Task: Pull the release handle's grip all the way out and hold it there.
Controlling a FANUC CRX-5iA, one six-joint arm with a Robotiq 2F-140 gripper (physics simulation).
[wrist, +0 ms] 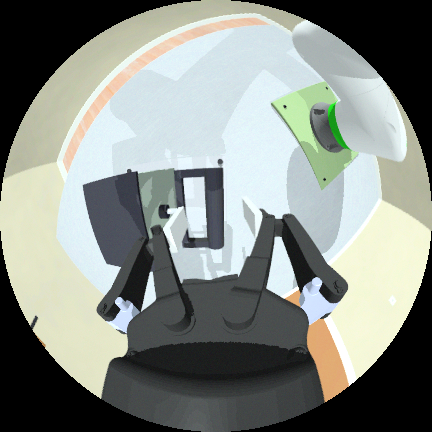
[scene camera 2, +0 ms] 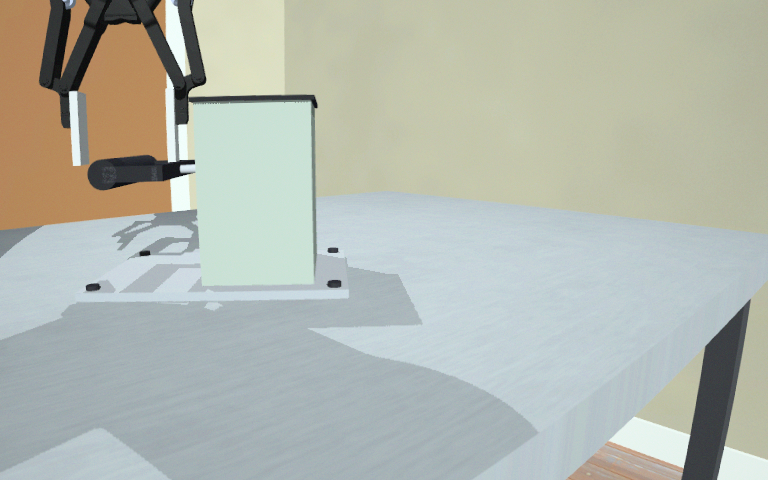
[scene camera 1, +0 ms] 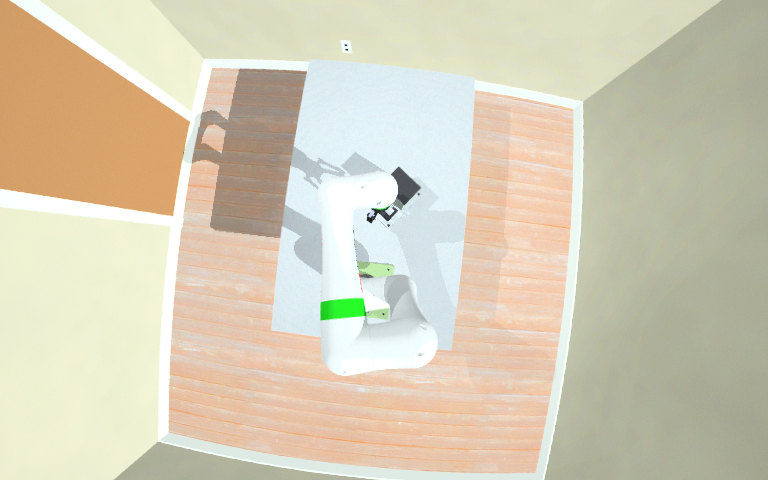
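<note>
The release handle (scene camera 2: 103, 174) (wrist: 215, 210) is a black frame with a round grip bar, joined by a light rod to a pale green housing (scene camera 2: 254, 192) (wrist: 156, 187) with a black top. The grip stands out from the housing's side, with an opening between bar and frame. My gripper (scene camera 2: 127, 162) (wrist: 213, 211) is open, pointing down, with nothing between its pads. Its tips are at about the top of the handle. In the wrist view one pad is on the housing side of the grip bar and the other beyond its outer side. In scene camera 1 the arm partly hides the gripper.
The housing stands on a light base plate (scene camera 2: 226, 294) with black bolts, on the grey table (scene camera 1: 390, 113) (scene camera 2: 509, 271). The housing's black top (scene camera 1: 406, 183) is close beside the gripper. The arm's green mounting plate (scene camera 1: 382, 269) (wrist: 297, 115) is farther off.
</note>
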